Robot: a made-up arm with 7 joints. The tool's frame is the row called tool.
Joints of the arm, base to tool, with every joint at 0 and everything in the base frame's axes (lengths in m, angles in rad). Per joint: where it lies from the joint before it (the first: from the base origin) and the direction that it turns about. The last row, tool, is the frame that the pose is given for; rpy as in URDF.
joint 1: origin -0.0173 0.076 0.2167 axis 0 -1 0
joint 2: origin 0.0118 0.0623 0.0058 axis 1 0 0
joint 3: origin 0.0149 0.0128 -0.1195 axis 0 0 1
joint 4: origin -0.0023 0.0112 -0.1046 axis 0 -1 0
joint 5: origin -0.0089 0.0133 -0.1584 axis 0 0 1
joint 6: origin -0.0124 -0.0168 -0.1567 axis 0 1 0
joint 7: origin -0.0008 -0.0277 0.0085 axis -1 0 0
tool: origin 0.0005 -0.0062 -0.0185 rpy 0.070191 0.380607 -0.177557
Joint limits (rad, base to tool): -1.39..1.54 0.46..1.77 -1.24..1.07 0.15..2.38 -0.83..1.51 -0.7..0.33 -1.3..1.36
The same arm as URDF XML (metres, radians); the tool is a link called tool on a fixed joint. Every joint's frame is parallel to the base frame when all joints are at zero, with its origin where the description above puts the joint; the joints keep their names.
<robot name="arm">
  <joint name="joint 1" type="revolute">
    <parent link="base_link"/>
    <child link="link1"/>
    <origin xyz="-0.0173 0.076 0.2167" rpy="0 0 0"/>
    <axis xyz="0 -1 0"/>
    <limit lower="-1.39" upper="1.54"/>
  </joint>
  <joint name="joint 2" type="revolute">
    <parent link="link1"/>
    <child link="link2"/>
    <origin xyz="0.0118 0.0623 0.0058" rpy="0 0 0"/>
    <axis xyz="1 0 0"/>
    <limit lower="0.46" upper="1.77"/>
  </joint>
  <joint name="joint 3" type="revolute">
    <parent link="link2"/>
    <child link="link3"/>
    <origin xyz="0.0149 0.0128 -0.1195" rpy="0 0 0"/>
    <axis xyz="0 0 1"/>
    <limit lower="-1.24" upper="1.07"/>
  </joint>
  <joint name="joint 4" type="revolute">
    <parent link="link3"/>
    <child link="link4"/>
    <origin xyz="-0.0023 0.0112 -0.1046" rpy="0 0 0"/>
    <axis xyz="0 -1 0"/>
    <limit lower="0.15" upper="2.38"/>
  </joint>
  <joint name="joint 5" type="revolute">
    <parent link="link4"/>
    <child link="link5"/>
    <origin xyz="-0.0089 0.0133 -0.1584" rpy="0 0 0"/>
    <axis xyz="0 0 1"/>
    <limit lower="-0.83" upper="1.51"/>
  </joint>
  <joint name="joint 6" type="revolute">
    <parent link="link5"/>
    <child link="link6"/>
    <origin xyz="-0.0124 -0.0168 -0.1567" rpy="0 0 0"/>
    <axis xyz="0 1 0"/>
    <limit lower="-0.7" upper="0.33"/>
  </joint>
  <joint name="joint 7" type="revolute">
    <parent link="link6"/>
    <child link="link7"/>
    <origin xyz="-0.0008 -0.0277 0.0085" rpy="0 0 0"/>
    <axis xyz="-1 0 0"/>
    <limit lower="-1.3" upper="1.36"/>
  </joint>
  <joint name="tool_fixed" type="fixed">
    <parent link="link7"/>
    <child link="tool"/>
    <origin xyz="0.0005 -0.0062 -0.0185" rpy="0.0702 0.3806 -0.1776"/>
  </joint>
  <link name="base_link"/>
  <link name="link1"/>
  <link name="link2"/>
  <link name="link3"/>
  <link name="link4"/>
  <link name="link5"/>
  <link name="link6"/>
  <link name="link7"/>
  <link name="tool"/>
</robot>

